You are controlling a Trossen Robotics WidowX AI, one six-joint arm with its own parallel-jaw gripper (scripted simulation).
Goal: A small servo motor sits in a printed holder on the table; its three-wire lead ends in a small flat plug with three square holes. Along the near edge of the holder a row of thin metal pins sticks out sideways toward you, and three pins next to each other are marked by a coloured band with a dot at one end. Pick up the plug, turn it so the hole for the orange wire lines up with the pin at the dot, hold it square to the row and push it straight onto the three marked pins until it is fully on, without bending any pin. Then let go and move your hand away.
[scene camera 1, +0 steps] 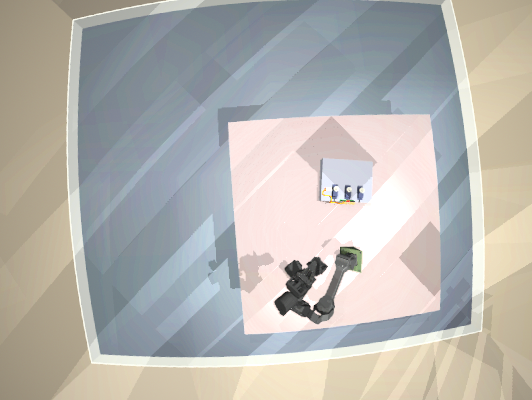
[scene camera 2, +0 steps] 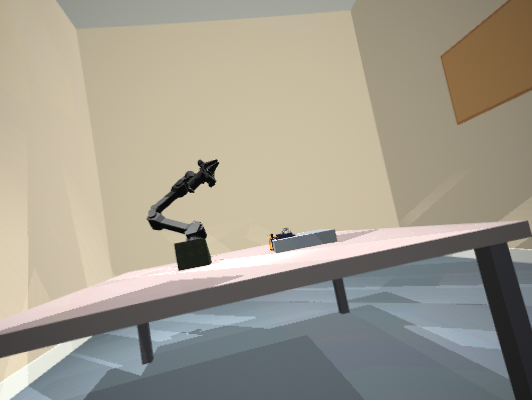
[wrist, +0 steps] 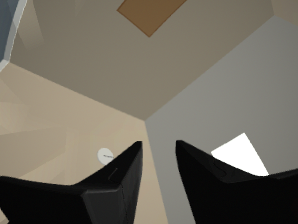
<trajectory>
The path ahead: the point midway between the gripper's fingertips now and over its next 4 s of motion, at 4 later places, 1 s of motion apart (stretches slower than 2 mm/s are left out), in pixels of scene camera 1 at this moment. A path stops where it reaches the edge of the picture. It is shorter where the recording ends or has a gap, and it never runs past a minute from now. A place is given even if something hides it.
My gripper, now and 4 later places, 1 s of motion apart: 317, 259; 317, 219; 318, 198; 322, 186; 328, 185
</trajectory>
